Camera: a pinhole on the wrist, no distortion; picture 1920 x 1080 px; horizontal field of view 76.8 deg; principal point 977.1 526.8 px. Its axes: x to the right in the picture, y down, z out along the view. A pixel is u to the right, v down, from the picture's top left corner.
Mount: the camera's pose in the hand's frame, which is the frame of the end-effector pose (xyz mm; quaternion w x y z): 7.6 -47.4 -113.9 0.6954 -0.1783 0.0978 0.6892
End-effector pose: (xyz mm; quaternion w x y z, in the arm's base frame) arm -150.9 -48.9 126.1 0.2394 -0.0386 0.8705 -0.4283
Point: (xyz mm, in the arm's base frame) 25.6 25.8 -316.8
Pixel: 1639 446
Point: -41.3 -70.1 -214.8
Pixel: 1393 317
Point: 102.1 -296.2 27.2
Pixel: 484 729
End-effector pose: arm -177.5 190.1 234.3 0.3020 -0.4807 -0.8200 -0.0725
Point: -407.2 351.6 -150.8
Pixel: 492 430
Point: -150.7 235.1 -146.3
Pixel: 919 901
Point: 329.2 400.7 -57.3
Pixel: outside the picture
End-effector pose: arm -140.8 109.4 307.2 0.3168 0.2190 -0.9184 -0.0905
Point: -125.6 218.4 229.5
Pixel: 1200 1040
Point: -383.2 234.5 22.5
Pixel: 870 506
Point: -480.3 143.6 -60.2
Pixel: 656 350
